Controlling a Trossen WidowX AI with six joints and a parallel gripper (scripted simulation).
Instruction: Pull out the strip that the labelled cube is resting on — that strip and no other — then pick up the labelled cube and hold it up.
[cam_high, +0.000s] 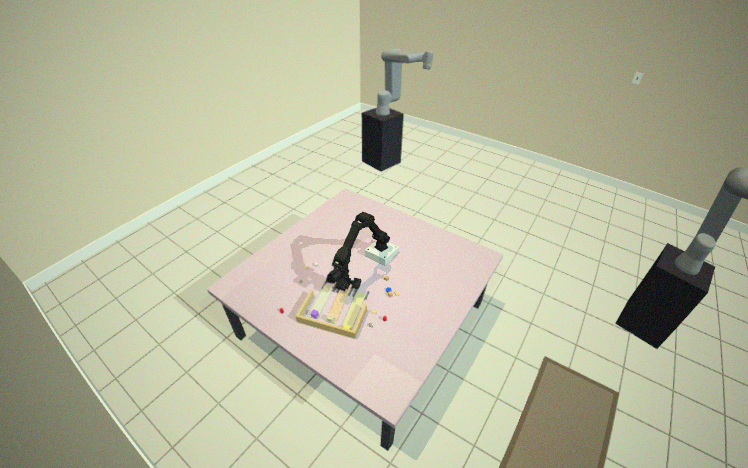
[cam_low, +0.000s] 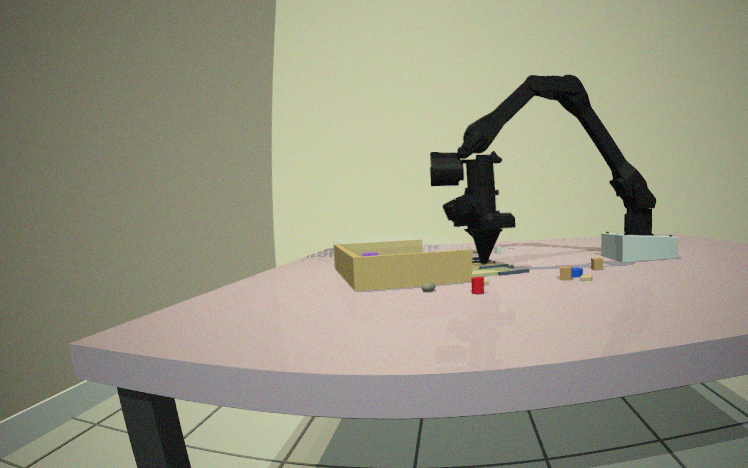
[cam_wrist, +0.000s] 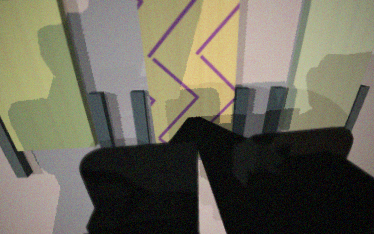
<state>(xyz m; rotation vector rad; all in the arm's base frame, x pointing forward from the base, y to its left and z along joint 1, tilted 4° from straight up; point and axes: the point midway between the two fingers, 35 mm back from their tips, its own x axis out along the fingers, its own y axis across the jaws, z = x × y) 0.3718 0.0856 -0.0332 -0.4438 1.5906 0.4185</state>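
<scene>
My gripper tip is now 8 cm short of the strip and 5 cm to the right of it.
</scene>
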